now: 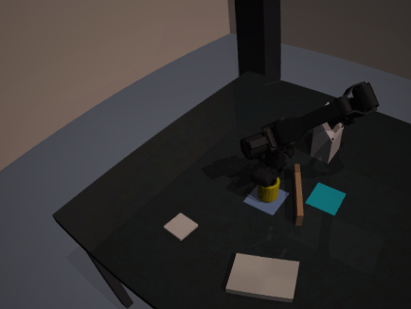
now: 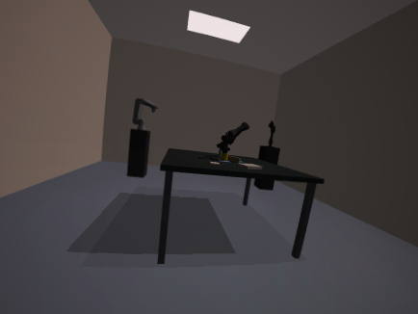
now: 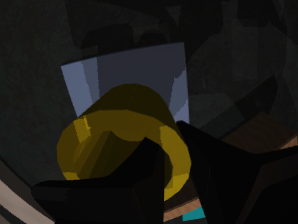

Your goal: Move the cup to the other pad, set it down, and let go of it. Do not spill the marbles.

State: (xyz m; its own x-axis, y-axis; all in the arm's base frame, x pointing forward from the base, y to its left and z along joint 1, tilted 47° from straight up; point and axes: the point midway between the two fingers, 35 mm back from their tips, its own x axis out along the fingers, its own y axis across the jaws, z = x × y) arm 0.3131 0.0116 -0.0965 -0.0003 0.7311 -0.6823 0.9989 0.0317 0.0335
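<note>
My gripper tip is now 5 cm above the blue-grey pad and 3 cm short of it. From my gripper tip the other things lie so: blue marble (3 cm ahead, 2 cm below, 1 cm to the right); wooden bar (9 cm to the left, 2 cm below, 2 cm behind); yellow cup (2 cm ahead).
</note>
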